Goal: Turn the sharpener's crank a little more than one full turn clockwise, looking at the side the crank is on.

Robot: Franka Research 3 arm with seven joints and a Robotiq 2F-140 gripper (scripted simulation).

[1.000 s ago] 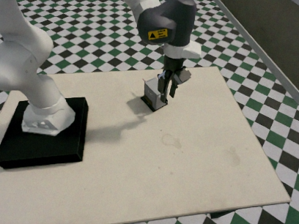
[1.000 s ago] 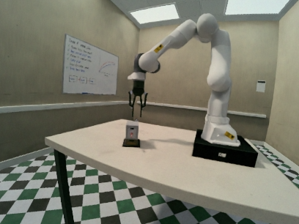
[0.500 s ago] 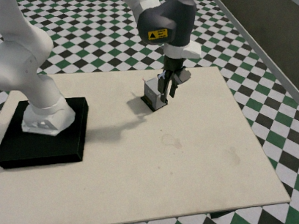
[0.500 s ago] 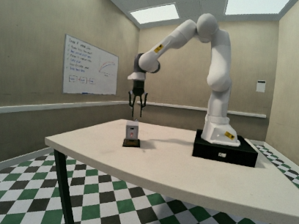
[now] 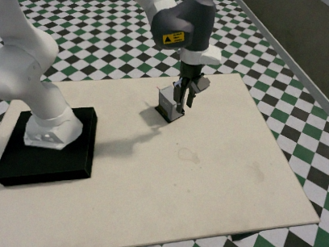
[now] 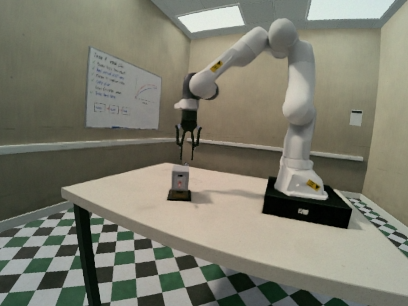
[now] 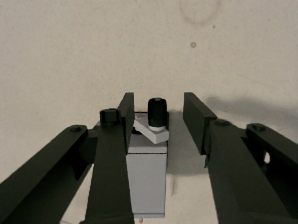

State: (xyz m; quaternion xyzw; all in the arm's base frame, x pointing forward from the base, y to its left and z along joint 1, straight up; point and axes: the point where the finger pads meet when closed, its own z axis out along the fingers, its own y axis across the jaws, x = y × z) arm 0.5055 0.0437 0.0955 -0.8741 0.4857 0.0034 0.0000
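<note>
The black knob is 6 cm below my hand, 1 cm to the left of it and 1 cm behind it.
</note>
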